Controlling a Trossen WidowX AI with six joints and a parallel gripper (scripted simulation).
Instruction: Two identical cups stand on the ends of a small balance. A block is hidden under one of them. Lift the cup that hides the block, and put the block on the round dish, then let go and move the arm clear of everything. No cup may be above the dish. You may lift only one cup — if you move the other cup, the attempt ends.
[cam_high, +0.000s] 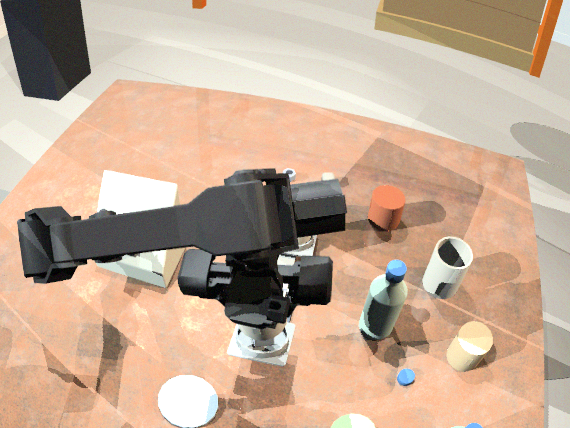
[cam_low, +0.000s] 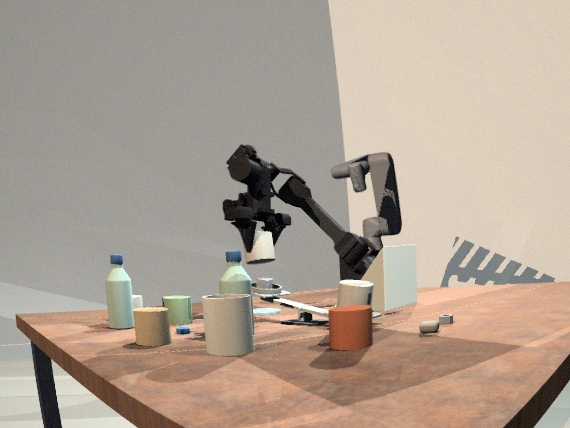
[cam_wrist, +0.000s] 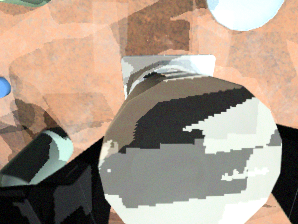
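Right now my gripper tip is 1 cm to the right of the grey block and 8 cm above it. Also, from my gripper tip: round light-blue dish: 9 cm behind, 12 cm to the right, 16 cm below; then blue cap: 24 cm ahead, 4 cm to the left, 16 cm below; then cream cup: 3 cm behind, 29 cm to the left, 10 cm below.
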